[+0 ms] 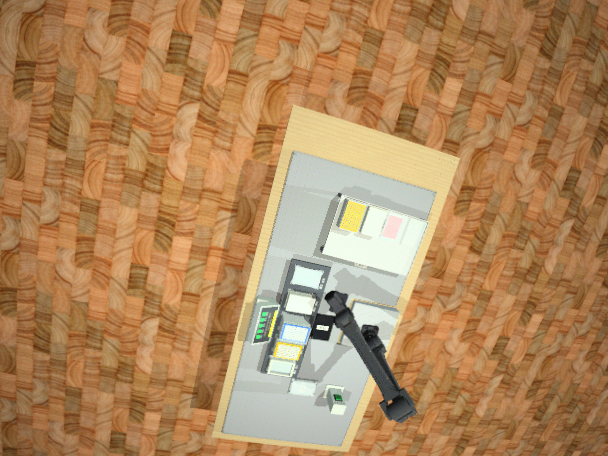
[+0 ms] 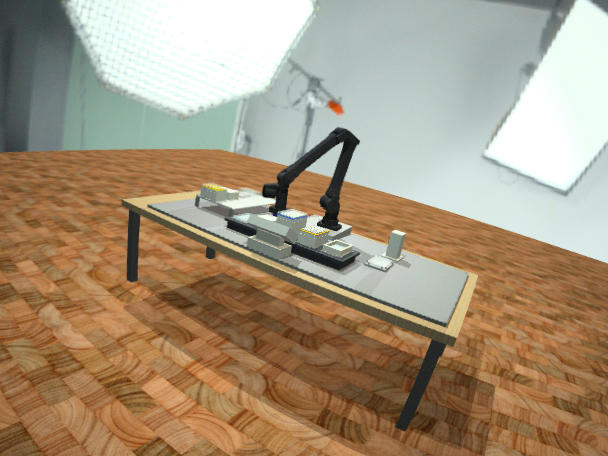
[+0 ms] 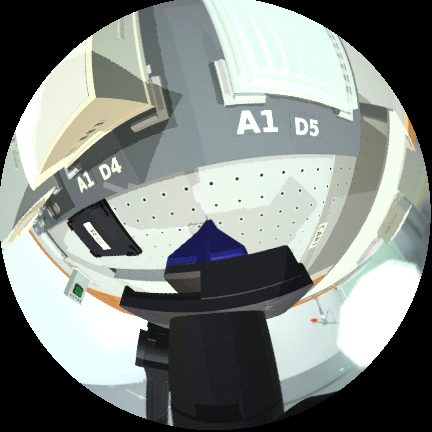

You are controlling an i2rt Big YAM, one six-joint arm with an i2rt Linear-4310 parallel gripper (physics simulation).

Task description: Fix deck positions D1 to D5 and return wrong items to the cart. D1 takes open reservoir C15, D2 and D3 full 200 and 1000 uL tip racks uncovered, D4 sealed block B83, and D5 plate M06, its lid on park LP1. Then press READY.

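Frame: origin at the arm's base, x ahead, y right, z down, level; centimetres.
Where they show: gripper, fingertip midpoint: (image 3: 209, 223); arm's base, origin of the base link: (image 1: 368, 335) (image 2: 329, 226).
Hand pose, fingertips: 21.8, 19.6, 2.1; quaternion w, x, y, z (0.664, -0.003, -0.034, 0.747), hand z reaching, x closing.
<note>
Each offset is from my fingertips to the top centre of the thing, as dx, dy, dz. "pt": to the spot under its first point. Level surfaces: height alone.
My gripper (image 3: 209, 223) (image 2: 270, 190) is shut and empty. It hangs low over the perforated mat {dz +0.7} (image 3: 257, 193), beside the deck's D4 and D5 labels. A white plate {+16.7, +9.3, -5.4} (image 3: 282, 52) (image 1: 307, 277) sits on D5. A beige block {+18.0, -3.1, -8.7} (image 3: 72, 120) (image 1: 299, 303) sits on D4. Further along the deck stand a blue-rimmed tip rack {+18.8, -15.5, -14.3} (image 1: 294, 334) (image 2: 291, 215), a yellow tip rack {+19.9, -27.8, -10.4} (image 1: 288, 350) (image 2: 314, 234) and an open reservoir {+21.0, -40.2, -7.1} (image 1: 280, 366) (image 2: 338, 247). A flat lid {+6.1, -56.9, -1.0} (image 1: 301, 387) (image 2: 379, 262) lies past the deck's end. The READY button box {-11.9, -59.2, -12.2} (image 1: 337, 398) (image 2: 394, 243) (image 3: 76, 289) stands near it.
The cart {-11.9, +33.5, -5.9} (image 1: 373, 250) at the far end holds a yellow rack {+3.3, +42.2, -12.3} (image 1: 353, 215), a white item {-7.4, +40.8, -9.4} (image 1: 375, 223) and a pink item {-18.1, +39.5, -6.9} (image 1: 393, 226). A black pad {pt +3.3, -18.8, -0.1} (image 1: 321, 327) (image 3: 102, 235) lies beside the deck. A status panel {pt +34.3, -13.6, -11.7} (image 1: 262, 324) stands on the deck's other side.
</note>
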